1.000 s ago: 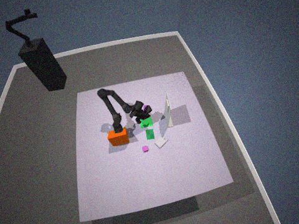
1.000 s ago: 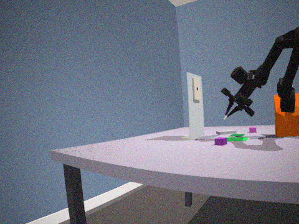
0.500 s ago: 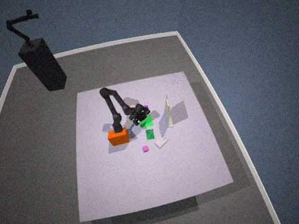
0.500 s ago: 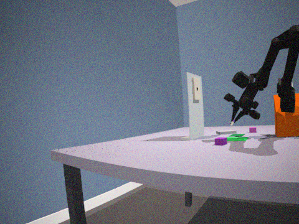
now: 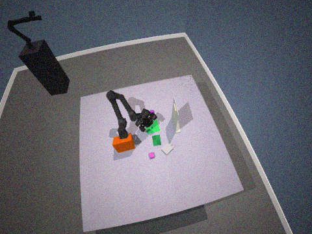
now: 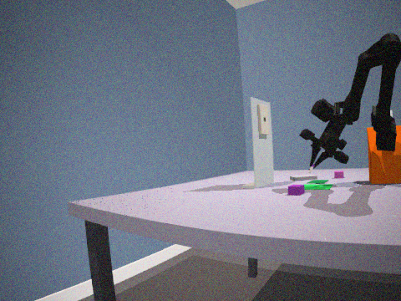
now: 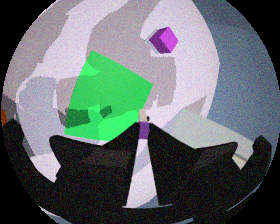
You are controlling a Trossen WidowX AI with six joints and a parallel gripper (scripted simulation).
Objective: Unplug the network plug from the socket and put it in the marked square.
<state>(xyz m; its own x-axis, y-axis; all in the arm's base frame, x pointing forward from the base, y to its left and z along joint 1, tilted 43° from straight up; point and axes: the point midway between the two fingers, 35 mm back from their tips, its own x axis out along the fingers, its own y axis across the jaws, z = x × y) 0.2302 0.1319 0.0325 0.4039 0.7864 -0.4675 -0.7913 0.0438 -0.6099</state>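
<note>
Now: gripper tip 7 cm above the green marked square and 1 cm past it. Also, from my gripper tip: upright white panel (20 cm ahead, 8 cm above, 1 cm to the right); then purple plug (right at my gripper tip).
</note>
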